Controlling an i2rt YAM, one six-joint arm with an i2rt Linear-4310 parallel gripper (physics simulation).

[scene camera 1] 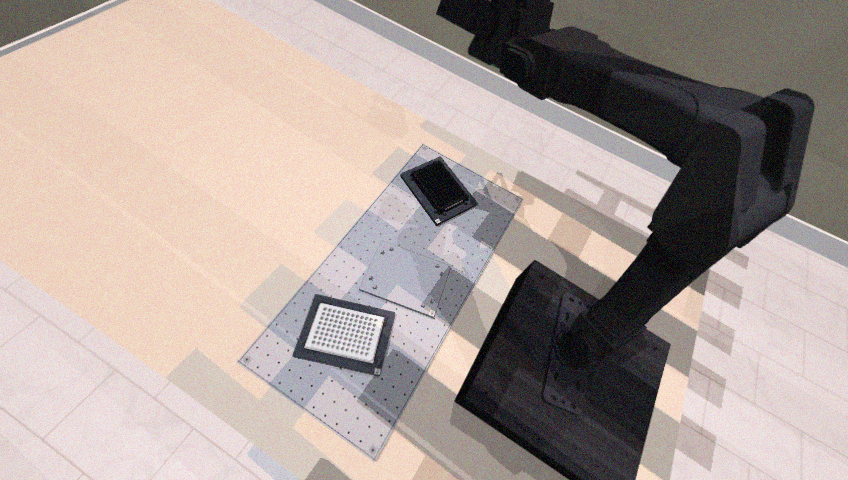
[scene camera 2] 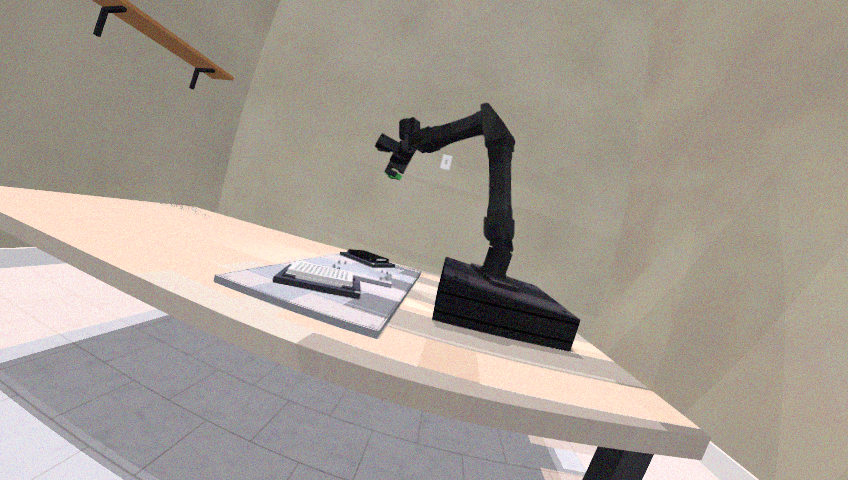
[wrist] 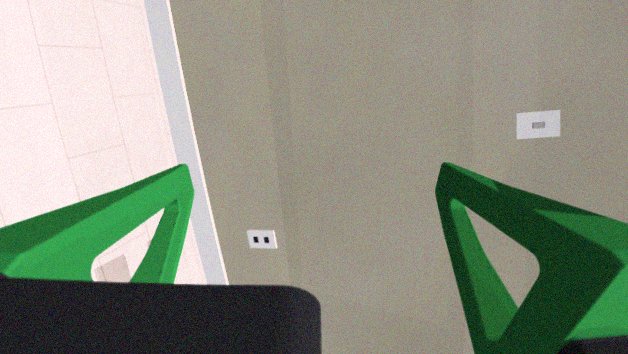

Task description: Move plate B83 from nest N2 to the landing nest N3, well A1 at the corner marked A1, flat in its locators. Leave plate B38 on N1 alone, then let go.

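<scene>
A white well plate [scene camera 1: 345, 333] [scene camera 2: 318, 273] sits on a dark nest [scene camera 1: 385, 334] [scene camera 2: 315, 289] at the near end of the perforated board. A black plate [scene camera 1: 440, 181] [scene camera 2: 367, 256] sits on another dark nest [scene camera 1: 432, 214] at the far end. Between them is an empty pale nest [scene camera 1: 404, 276] with small locator pins and a small corner label. The plate and nest labels are too small to read, so I cannot tell B83 from B38. My gripper [scene camera 2: 393, 175] [wrist: 314, 177] is open and empty, high above the board; its fingertips do not show in scene camera 1.
The perforated board [scene camera 1: 336, 395] [scene camera 2: 380, 327] lies on the wooden table [scene camera 1: 148, 148] [scene camera 2: 505, 380]. The black arm base [scene camera 1: 505, 368] [scene camera 2: 505, 315] stands beside it. A wall shelf [scene camera 2: 166, 41] is at upper left in scene camera 2. The wrist view shows wall, floor and a wall socket [wrist: 262, 239].
</scene>
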